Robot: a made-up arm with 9 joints. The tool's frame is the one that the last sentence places.
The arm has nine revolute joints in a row. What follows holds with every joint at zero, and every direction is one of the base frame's. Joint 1 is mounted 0.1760 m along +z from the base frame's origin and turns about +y. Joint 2 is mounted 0.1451 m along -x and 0.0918 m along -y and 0.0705 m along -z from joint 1 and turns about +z. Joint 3 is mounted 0.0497 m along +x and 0.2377 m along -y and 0.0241 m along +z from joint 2 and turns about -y. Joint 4 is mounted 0.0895 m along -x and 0.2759 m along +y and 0.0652 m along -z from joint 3 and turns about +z. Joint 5 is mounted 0.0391 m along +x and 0.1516 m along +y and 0.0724 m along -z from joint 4 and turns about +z. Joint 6 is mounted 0.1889 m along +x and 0.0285 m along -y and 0.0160 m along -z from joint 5 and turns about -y. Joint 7 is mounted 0.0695 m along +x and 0.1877 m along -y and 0.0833 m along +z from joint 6 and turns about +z. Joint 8 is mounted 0.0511 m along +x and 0.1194 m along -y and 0.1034 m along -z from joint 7 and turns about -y. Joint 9 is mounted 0.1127 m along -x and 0.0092 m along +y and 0.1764 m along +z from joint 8 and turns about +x. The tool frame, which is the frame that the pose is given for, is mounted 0.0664 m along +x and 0.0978 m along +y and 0.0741 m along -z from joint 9; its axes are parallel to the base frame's.
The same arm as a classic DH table. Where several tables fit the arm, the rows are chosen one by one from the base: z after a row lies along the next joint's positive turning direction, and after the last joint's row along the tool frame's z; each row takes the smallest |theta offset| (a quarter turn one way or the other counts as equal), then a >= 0, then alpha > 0; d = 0 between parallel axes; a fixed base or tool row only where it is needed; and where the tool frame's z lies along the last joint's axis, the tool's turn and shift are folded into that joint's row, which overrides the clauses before.
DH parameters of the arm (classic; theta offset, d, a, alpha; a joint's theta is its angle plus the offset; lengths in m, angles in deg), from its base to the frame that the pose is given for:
base (fixed): 0 0.176 0 -90
joint 1: 0 -0.0918 -0.1451 90
joint 2: 0 -0.0464 0.0497 90
joint 3: 0 -0.0382 -0.0895 -90
joint 4: 75.54 0 0.1566 0
joint 5: -75.54 -0.1536 0.1889 90
joint 6: 0 0.2162 0.0695 -90
joint 7: 0 -0.0201 0.0511 90
joint 8: 90 0.1102 0.1764 90
joint 9: -90 -0.0463 0.0978 -90
tool (fixed): -90 -0.0741 0 0

